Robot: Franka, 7 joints.
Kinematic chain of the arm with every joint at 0, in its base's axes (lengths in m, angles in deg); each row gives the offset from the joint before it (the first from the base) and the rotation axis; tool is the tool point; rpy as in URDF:
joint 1: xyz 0 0 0.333 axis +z
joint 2: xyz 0 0 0 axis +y
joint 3: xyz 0 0 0.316 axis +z
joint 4: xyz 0.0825 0 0 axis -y
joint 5: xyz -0.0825 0 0.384 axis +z
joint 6: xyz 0 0 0 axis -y
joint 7: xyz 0.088 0 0 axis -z
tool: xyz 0 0 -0.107 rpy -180 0 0
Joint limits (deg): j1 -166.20..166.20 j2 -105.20..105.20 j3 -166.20..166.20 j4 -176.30..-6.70 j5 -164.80..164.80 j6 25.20..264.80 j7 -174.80..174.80
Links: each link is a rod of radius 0.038 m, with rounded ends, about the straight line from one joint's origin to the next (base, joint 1, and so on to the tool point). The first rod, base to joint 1, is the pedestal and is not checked.
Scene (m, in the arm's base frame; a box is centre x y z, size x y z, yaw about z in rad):
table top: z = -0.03
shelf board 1: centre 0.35 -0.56 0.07 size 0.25 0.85 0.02 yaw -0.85
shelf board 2: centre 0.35 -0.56 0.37 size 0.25 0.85 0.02 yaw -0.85
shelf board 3: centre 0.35 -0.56 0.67 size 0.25 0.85 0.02 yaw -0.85
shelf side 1: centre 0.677 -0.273 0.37 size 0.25 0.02 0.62 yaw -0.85
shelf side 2: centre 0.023 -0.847 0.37 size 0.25 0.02 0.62 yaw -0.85
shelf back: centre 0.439 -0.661 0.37 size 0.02 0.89 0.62 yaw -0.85
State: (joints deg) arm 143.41 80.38 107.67 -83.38 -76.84 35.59 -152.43
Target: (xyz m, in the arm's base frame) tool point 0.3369 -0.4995 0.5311
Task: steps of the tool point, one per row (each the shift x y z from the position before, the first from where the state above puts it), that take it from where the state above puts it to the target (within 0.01 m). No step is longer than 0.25 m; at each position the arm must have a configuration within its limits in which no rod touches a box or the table.
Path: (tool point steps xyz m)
1: 0.0978 -0.1083 0.1463
2: 0.1583 -0.0949 0.0931
3: 0.1926 -0.0606 0.0259
4: 0.1922 -0.0133 -0.0420
5: 0.1569 0.0354 -0.0973
6: 0.0597 -0.0768 0.0035
7: 0.0653 -0.0654 -0.0035

